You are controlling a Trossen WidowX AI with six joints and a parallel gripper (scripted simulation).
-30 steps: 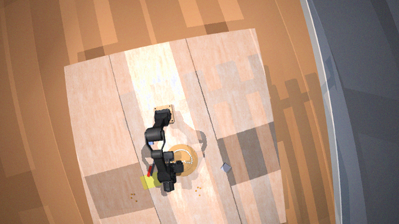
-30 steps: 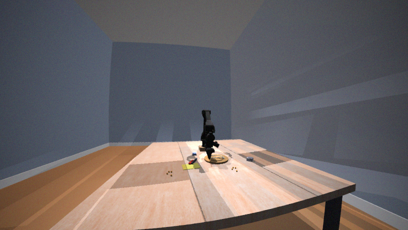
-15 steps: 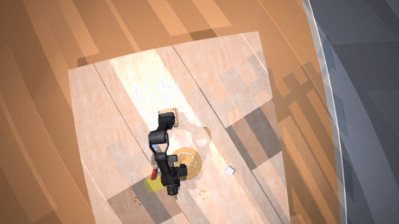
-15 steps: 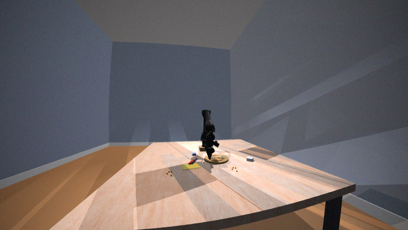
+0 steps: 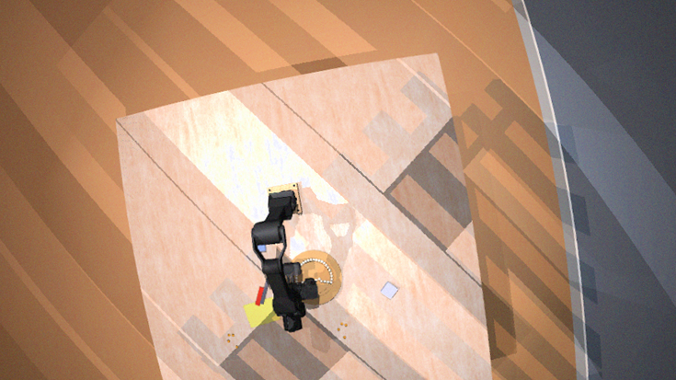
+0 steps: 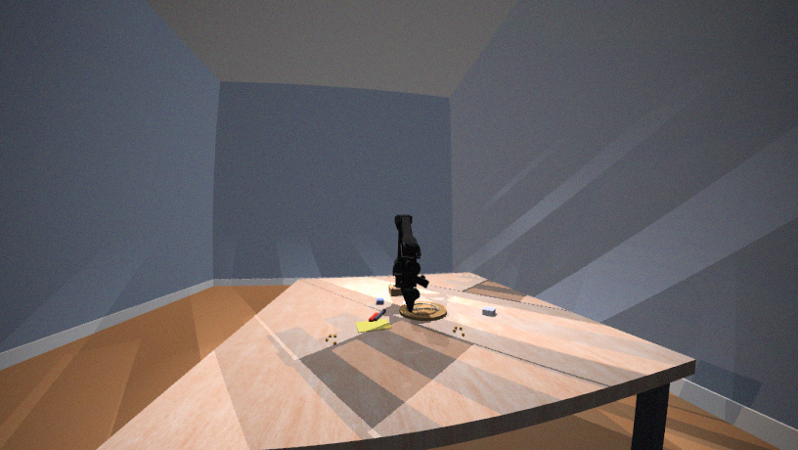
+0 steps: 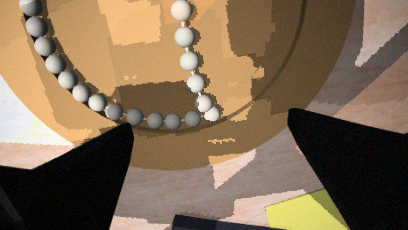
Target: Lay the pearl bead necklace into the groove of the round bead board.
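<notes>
My gripper tip is 60 mm to the right of the round bead board and 10 mm above it. The rest, counted from my gripper tip: blue block: 170 mm behind, 80 mm to the right, 10 mm below; yellow note: 170 mm to the right, 60 mm ahead, 20 mm below; red marker: 140 mm to the right, 20 mm below, 10 mm behind.
</notes>
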